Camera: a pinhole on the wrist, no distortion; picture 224 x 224 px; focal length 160.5 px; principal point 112.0 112.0 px. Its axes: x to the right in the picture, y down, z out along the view. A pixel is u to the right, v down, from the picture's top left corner.
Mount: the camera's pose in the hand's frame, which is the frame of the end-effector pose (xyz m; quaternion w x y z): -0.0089 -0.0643 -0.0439 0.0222 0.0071 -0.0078 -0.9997
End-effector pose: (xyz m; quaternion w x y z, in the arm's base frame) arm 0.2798 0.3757 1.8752 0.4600 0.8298 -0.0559 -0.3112
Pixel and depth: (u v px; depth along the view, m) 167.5 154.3 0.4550
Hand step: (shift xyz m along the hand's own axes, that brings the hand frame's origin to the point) -0.1674 -0.1841 0.4107
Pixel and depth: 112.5 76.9 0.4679
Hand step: -0.0217 0.0450 0.4222
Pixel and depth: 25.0 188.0 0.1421
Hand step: 0.0690 -0.1259 0.1003
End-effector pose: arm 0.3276 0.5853 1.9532 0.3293 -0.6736 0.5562 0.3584
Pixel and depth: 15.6 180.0 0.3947
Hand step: 0.2296 -0.2148 0.3567
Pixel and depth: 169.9 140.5 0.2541
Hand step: -0.1022 -0.1096 0.2096
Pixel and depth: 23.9 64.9 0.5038
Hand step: 0.2535 0.1034 0.4613
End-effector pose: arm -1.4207 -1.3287 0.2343 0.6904 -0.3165 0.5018 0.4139
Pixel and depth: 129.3 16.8 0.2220
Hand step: -0.0419 0.0696 0.1756
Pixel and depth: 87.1 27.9 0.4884
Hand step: 0.0484 0.2022 0.4414
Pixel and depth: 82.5 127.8 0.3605
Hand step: 0.0536 -0.0913 0.3180
